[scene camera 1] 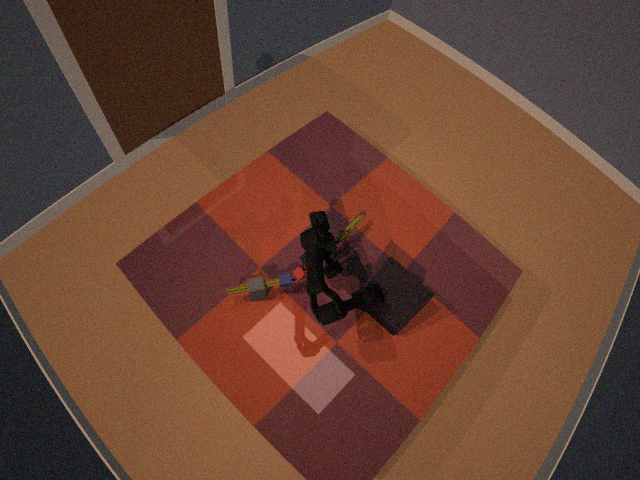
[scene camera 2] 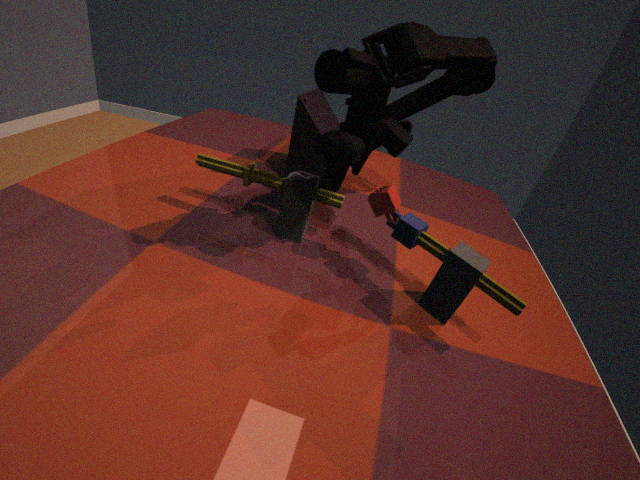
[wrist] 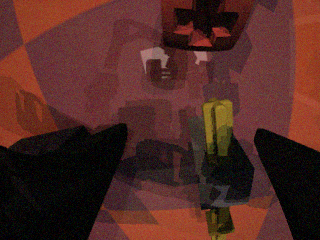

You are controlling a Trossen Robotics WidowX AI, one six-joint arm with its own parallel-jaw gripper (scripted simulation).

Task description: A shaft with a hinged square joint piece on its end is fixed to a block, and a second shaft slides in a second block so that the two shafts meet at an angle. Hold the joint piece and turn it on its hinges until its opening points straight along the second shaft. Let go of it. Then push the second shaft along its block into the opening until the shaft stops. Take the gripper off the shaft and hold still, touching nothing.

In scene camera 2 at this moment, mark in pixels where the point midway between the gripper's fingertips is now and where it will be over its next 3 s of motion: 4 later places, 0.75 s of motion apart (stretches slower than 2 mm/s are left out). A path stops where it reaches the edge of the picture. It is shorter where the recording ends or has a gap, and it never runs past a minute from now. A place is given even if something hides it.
My gripper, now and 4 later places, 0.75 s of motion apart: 345, 181; 378, 200; 375, 212; 374, 216; 373, 216
